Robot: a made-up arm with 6 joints.
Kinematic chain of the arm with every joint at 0, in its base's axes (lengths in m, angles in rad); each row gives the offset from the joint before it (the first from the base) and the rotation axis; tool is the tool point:
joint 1: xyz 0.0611 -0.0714 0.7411 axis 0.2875 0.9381 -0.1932
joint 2: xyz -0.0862 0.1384 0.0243 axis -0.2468 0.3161 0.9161
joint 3: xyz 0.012 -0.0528 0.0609 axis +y
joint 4: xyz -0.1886 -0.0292 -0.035 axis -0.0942 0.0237 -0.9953
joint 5: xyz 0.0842 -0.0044 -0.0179 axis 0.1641 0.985 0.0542
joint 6: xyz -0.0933 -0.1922 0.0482 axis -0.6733 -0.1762 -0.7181
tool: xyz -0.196 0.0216 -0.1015
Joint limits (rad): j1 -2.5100..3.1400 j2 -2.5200..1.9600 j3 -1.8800..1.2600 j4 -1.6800..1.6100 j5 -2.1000..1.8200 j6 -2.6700..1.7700
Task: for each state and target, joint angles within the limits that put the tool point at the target. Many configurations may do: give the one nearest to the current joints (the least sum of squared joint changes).
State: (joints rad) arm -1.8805 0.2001 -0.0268 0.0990 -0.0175 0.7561
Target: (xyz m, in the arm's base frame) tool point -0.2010 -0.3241 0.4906
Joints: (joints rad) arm -1.1717 0.2545 0.1765 0.1512 0.2371 0.8818
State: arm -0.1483 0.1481 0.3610 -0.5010 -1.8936 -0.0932
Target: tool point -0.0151 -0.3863 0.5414
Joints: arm -0.6996 0.1697 0.2982 0.1750 -1.7559 -0.4870
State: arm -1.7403 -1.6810 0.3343 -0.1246 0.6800 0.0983
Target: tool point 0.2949 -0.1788 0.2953
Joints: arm -2.0643 -1.3975 0.2035 -0.7921 0.7648 0.1529
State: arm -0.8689 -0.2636 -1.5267 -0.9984 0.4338 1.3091
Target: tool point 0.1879 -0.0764 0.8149
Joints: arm -0.7767 0.2024 -1.2992 -1.4575 0.0563 1.4625
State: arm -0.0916 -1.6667 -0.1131 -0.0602 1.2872 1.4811
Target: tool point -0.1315 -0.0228 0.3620
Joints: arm -0.5509 -1.1472 -0.7071 -0.5520 0.9145 1.6741
